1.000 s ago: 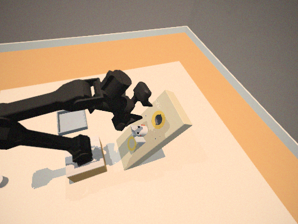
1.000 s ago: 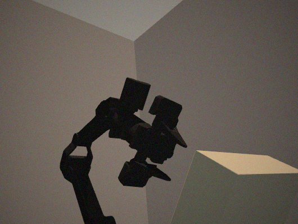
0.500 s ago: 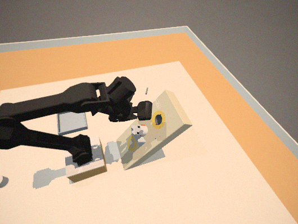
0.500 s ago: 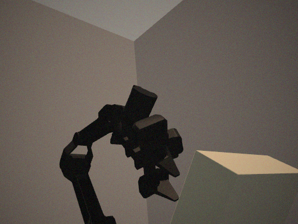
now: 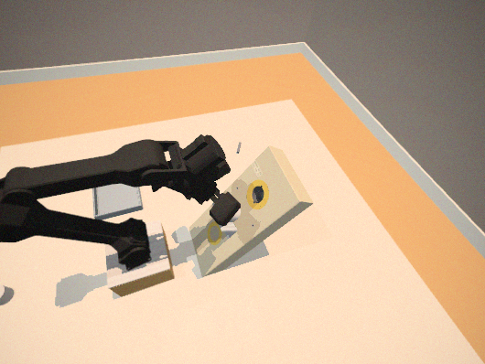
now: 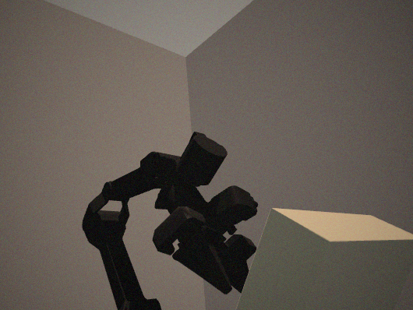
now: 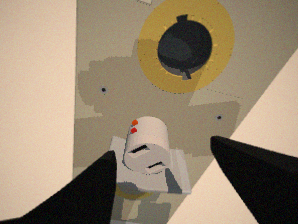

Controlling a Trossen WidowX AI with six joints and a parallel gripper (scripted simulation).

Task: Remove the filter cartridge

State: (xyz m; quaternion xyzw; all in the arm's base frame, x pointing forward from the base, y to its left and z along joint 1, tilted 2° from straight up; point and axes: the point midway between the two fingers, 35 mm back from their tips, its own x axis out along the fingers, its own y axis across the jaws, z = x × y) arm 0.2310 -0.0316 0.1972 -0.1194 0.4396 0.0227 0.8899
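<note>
My gripper tip is now 1 cm short of the pale round cartridge and 7 cm above it. Also, from my gripper tip: grey-blue tray 27 cm behind, 32 cm to the left, 26 cm below; then dark piece 25 cm ahead, 35 cm to the left, 27 cm below; then service panel 5 cm ahead, 2 cm to the right, 9 cm below.
</note>
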